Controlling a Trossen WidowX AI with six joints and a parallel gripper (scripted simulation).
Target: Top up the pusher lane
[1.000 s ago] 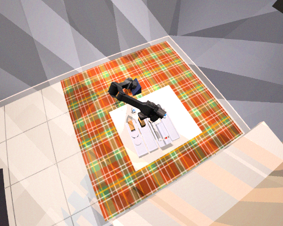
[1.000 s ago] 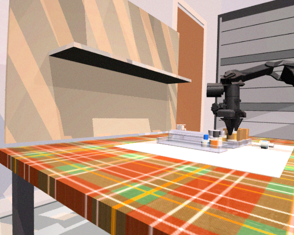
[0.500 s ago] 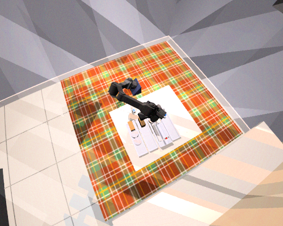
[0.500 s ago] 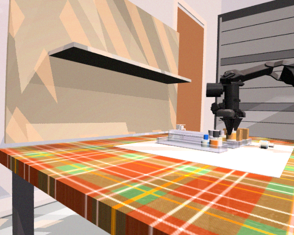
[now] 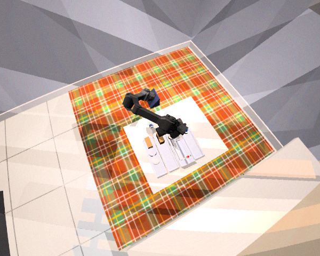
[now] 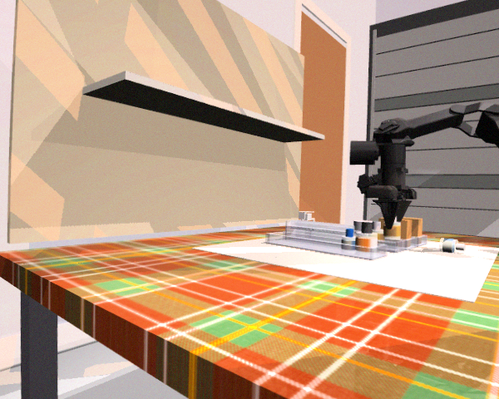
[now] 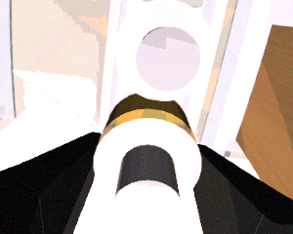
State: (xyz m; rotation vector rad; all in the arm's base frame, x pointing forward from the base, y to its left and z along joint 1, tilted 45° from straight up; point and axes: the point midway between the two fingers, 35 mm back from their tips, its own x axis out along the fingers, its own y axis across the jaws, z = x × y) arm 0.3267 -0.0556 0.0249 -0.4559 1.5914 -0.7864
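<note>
The small loose jar lies 13 cm behind my gripper tip, 8 cm to the right of it and 4 cm below it. Round my gripper tip: lane rack (15 cm ahead, 4 cm below).
</note>
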